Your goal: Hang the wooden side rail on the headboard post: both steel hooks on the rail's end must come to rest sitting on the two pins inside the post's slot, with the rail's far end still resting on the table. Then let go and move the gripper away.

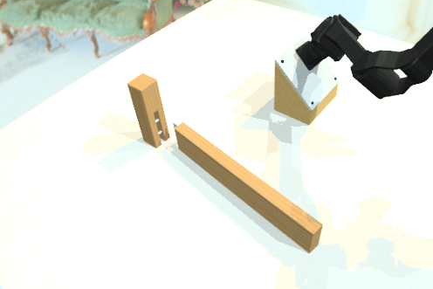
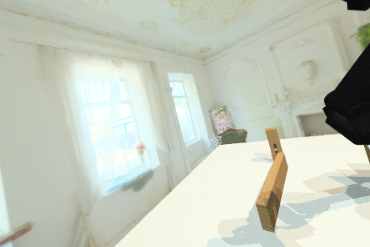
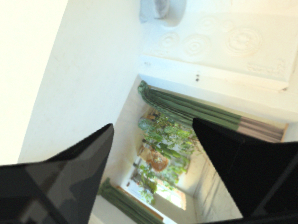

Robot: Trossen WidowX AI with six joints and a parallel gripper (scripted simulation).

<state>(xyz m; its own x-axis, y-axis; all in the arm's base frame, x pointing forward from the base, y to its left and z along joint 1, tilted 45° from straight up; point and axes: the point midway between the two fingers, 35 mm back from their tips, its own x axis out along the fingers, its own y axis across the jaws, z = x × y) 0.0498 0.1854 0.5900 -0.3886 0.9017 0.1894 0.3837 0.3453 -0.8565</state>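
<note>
Now: the headboard post 340 mm ahead of my gripper tip, 780 mm to the right of it and 320 mm below it.
</note>
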